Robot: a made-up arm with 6 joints.
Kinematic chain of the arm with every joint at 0, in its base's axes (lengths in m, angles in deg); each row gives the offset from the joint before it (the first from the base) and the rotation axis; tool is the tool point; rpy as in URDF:
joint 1: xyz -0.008 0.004 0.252 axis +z
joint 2: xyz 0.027 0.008 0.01 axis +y
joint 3: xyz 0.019 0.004 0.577 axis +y
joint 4: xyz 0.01 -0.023 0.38 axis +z
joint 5: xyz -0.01 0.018 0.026 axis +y
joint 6: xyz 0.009 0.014 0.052 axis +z
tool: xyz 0.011 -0.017 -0.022 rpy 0 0 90
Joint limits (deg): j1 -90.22..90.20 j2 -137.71..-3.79 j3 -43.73..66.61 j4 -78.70..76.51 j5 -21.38..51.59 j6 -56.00..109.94
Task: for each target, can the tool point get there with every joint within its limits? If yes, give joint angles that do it. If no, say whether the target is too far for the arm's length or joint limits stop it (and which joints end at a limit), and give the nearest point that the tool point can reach.
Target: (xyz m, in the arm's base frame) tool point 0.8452 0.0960 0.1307
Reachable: no: joint limits stop it (at a limit: joint 2, joint 3, joint 5, joint 6) | nearest point 0.3903 0.0470 0.9675 | short by 0.954 m
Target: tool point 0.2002 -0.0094 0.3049
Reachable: no: joint limits stop it (at a limit: joint 2, joint 3, joint 5) | nearest point 0.3883 -0.0215 0.9679 | short by 0.689 m
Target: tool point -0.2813 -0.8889 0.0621
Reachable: yes | joints 73.59 -94.10 -27.08 -16.47 25.72 52.85
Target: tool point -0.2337 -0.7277 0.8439
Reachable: yes | joints 73.49 -44.50 -27.84 4.63 11.88 13.20
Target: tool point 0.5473 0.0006 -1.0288
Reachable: no: too far | nearest point 0.0228 0.3520 -0.5932 | short by 0.767 m
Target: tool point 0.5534 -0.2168 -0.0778
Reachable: no: joint limits stop it (at a limit: joint 1, joint 3, joint 4, joint 5) | nearest point 0.0300 -0.5164 -0.4830 | short by 0.727 m
